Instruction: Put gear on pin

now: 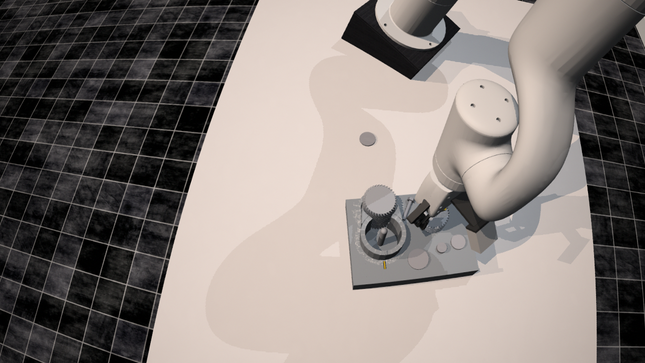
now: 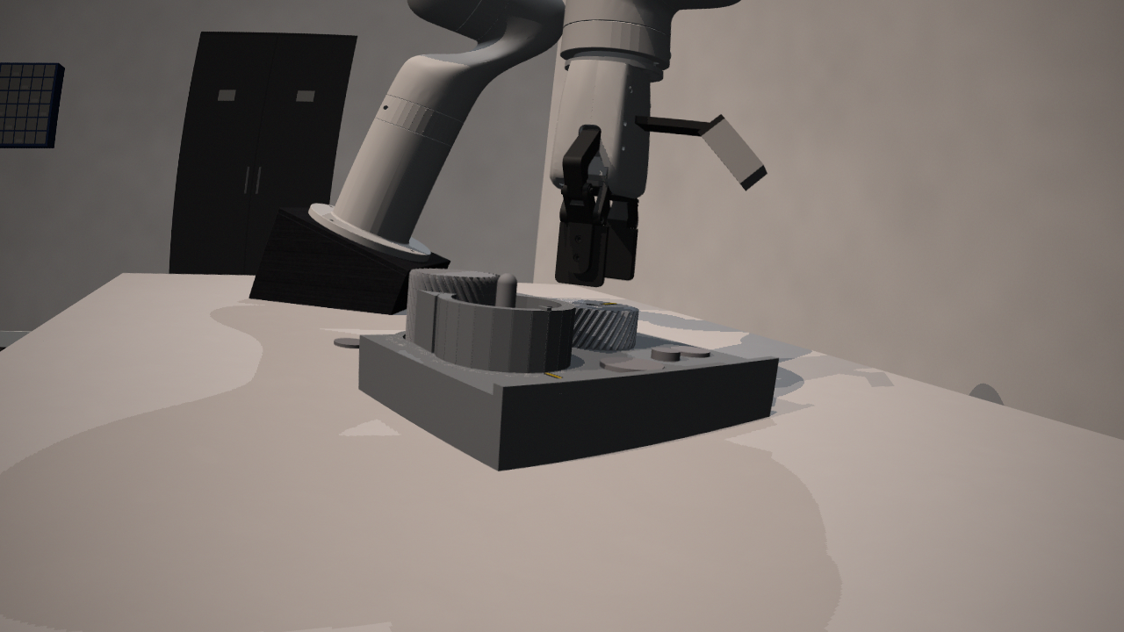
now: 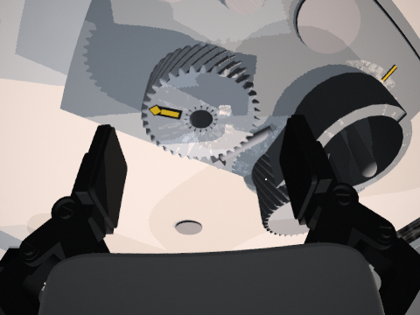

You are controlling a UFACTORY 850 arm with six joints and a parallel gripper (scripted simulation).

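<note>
My gripper is now 40 mm above the gear. From my hand the other things lie so: small bolt 50 mm to the right, 50 mm below, 10 mm behind; then small disc 160 mm to the right, 160 mm behind, 90 mm below.
</note>
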